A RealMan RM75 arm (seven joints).
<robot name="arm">
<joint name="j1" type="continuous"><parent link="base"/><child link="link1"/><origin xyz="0 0 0.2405" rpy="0 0 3.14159"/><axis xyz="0 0 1"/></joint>
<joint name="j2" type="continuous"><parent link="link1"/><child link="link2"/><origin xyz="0 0 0" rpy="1.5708 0 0"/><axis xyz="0 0 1"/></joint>
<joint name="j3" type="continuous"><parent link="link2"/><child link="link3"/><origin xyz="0 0.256 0" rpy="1.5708 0 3.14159"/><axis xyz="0 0 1"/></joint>
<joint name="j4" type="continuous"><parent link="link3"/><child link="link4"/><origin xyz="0 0 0" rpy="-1.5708 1.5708 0"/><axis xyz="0 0 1"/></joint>
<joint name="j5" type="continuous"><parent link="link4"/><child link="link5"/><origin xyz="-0.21 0 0" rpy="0 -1.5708 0"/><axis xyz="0 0 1"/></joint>
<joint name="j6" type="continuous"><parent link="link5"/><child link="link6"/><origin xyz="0 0 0" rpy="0 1.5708 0"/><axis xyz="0 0 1"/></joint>
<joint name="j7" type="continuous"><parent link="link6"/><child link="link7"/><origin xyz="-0.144 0 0" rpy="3.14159 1.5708 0"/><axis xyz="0 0 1"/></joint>
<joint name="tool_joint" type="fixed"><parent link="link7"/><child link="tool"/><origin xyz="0 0 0" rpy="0 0 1.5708"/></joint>
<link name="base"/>
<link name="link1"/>
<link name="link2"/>
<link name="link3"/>
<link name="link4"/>
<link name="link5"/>
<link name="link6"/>
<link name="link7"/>
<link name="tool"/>
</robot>
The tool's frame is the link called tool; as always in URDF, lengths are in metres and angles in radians. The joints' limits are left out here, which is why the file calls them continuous.
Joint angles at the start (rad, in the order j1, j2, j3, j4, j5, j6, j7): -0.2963, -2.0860, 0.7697, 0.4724, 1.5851, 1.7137, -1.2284
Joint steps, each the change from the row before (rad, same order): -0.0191, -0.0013, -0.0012, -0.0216, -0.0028, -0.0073, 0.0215; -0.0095, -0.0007, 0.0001, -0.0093, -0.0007, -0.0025, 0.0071; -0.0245, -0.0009, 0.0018, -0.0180, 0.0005, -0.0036, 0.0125; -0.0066, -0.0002, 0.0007, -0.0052, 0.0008, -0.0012, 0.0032; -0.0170, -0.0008, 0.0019, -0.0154, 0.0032, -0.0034, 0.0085; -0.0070, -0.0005, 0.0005, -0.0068, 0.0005, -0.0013, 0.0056; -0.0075, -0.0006, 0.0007, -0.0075, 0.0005, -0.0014, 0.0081; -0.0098, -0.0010, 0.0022, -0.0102, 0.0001, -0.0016, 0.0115; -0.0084, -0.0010, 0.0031, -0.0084, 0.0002, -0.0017, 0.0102; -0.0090, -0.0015, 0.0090, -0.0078, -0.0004, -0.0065, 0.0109; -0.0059, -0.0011, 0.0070, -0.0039, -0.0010, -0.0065, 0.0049; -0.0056, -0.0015, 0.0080, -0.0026, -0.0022, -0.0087, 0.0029; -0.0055, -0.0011, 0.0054, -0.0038, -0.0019, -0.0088, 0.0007; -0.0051, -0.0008, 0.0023, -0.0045, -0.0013, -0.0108, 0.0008; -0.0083, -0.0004, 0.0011, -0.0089, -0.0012, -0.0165, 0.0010; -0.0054, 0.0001, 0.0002, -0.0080, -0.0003, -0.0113, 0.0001
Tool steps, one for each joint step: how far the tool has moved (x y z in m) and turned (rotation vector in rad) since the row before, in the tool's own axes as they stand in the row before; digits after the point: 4 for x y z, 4 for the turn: 0.0003, -0.0011, 0.0062, -0.0066, 0.0052, 0.0110; 0.0002, -0.0003, 0.0032, -0.0052, 0.0017, 0.0030; 0.0015, -0.0007, 0.0080, -0.0177, 0.0006, 0.0081; 0.0002, -0.0002, 0.0022, -0.0049, -0.0007, 0.0016; 0.0000, -0.0001, 0.0057, -0.0130, -0.0027, 0.0020; 0.0000, 0.0000, 0.0024, -0.0050, 0.0000, 0.0025; 0.0000, 0.0000, 0.0026, -0.0055, -0.0001, 0.0045; -0.0002, 0.0002, 0.0035, -0.0082, -0.0002, 0.0062; -0.0003, 0.0003, 0.0031, -0.0077, -0.0013, 0.0058; -0.0009, 0.0002, 0.0039, -0.0081, -0.0066, 0.0066; -0.0006, -0.0002, 0.0027, -0.0039, -0.0055, 0.0032; -0.0006, -0.0004, 0.0028, -0.0021, -0.0060, 0.0022; -0.0005, -0.0006, 0.0024, 0.0001, -0.0047, -0.0007; -0.0005, -0.0011, 0.0020, 0.0043, -0.0042, -0.0012; -0.0008, -0.0019, 0.0027, 0.0080, -0.0058, -0.0030; -0.0009, -0.0012, 0.0016, 0.0061, -0.0043, -0.0045
